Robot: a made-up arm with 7 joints.
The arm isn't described. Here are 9 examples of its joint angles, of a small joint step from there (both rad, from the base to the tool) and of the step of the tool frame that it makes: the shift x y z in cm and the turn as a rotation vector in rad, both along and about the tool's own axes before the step.
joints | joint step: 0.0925 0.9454 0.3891 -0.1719 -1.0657 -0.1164 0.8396 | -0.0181 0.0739 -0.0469 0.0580 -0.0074 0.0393 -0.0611
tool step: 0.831 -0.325 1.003 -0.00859 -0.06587 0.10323
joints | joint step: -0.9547 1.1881 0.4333 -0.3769 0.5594 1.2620 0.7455 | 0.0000 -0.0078 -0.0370 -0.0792 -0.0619 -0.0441 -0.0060
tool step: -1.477 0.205 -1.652 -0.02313 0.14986 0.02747
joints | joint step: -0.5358 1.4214 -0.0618 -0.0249 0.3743 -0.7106 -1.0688 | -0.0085 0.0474 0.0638 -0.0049 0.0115 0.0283 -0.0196
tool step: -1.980 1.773 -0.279 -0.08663 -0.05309 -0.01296
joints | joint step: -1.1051 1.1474 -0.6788 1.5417 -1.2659 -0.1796 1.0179 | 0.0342 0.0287 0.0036 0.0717 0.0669 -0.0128 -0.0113
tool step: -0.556 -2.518 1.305 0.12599 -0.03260 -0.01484
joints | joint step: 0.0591 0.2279 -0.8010 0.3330 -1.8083 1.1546 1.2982 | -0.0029 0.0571 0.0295 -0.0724 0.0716 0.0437 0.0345
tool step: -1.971 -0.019 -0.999 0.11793 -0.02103 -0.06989
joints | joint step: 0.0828 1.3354 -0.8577 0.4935 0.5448 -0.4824 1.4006 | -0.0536 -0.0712 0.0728 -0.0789 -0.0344 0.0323 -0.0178
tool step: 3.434 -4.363 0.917 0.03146 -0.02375 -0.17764
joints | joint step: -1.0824 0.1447 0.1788 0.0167 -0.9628 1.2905 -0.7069 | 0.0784 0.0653 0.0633 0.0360 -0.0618 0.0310 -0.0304
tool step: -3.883 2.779 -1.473 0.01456 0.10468 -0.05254
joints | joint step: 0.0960 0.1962 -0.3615 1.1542 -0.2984 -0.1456 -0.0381 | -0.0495 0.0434 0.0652 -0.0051 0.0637 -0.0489 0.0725
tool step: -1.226 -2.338 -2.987 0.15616 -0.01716 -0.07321
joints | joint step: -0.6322 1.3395 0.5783 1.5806 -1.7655 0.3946 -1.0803 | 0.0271 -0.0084 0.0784 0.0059 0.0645 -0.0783 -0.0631
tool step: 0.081 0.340 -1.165 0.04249 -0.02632 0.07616
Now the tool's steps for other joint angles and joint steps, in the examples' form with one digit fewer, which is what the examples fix.
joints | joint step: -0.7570 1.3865 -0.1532 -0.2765 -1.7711 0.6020 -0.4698 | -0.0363 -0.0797 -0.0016 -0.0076 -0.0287 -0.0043 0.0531
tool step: 0.83 -0.75 0.60 0.0255 0.0665 0.0318
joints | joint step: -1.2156 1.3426 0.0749 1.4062 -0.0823 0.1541 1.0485 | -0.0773 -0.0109 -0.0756 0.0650 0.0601 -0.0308 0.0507
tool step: 0.15 0.92 -0.75 0.0814 -0.0062 -0.0157
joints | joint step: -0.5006 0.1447 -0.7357 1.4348 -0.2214 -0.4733 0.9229 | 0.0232 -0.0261 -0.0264 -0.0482 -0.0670 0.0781 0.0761
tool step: 0.52 1.45 -0.77 -0.0442 -0.0545 -0.0615
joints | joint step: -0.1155 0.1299 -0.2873 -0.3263 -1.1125 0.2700 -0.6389 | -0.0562 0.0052 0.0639 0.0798 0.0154 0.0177 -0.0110
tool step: -0.87 -1.03 -1.84 0.0244 -0.0485 -0.0249
